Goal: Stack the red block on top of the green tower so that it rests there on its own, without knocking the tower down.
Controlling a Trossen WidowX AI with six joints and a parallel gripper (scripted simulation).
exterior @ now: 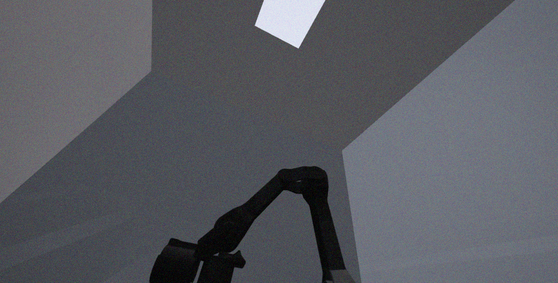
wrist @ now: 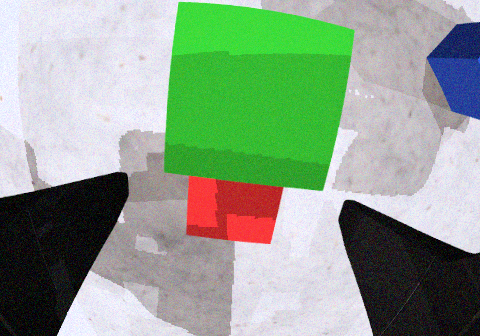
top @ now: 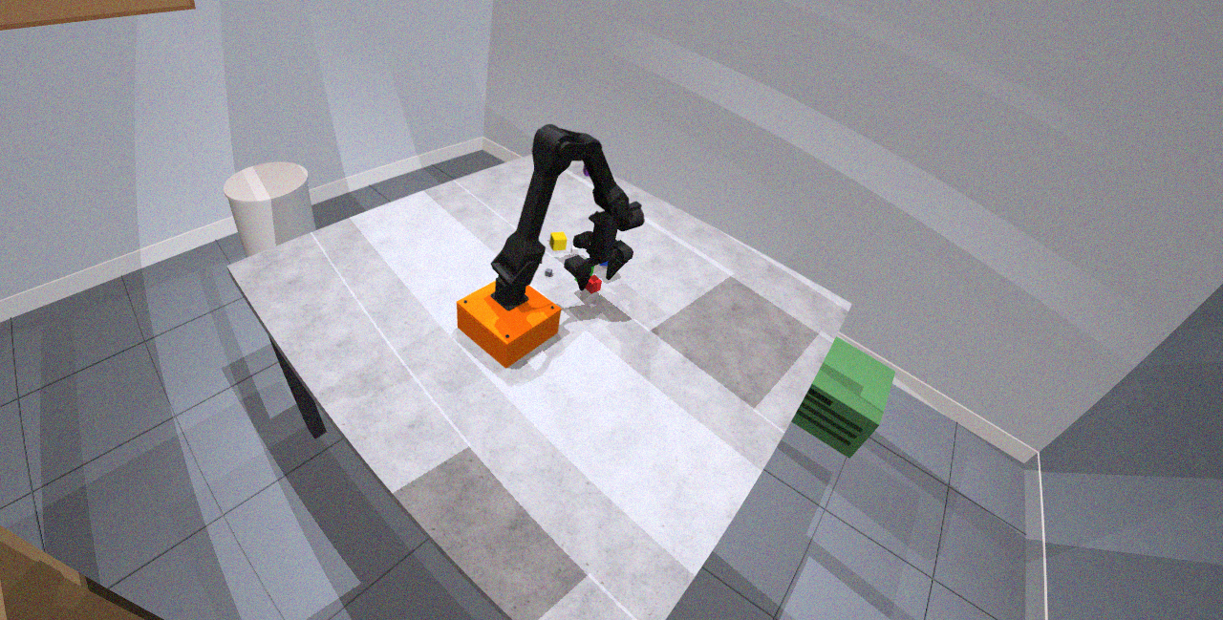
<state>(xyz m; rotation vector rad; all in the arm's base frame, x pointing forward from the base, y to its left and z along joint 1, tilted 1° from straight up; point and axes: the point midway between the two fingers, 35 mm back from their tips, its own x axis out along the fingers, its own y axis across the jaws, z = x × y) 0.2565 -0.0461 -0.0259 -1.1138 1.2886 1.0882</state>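
The red block lies 10 mm to the left of my gripper tip. From my gripper tip the other things lie so: small grey cube: 120 mm to the left, 50 mm behind, 10 mm below; then small white cube: 150 mm to the left, 80 mm ahead, 10 mm below; then blue block: 120 mm ahead, 60 mm to the left.
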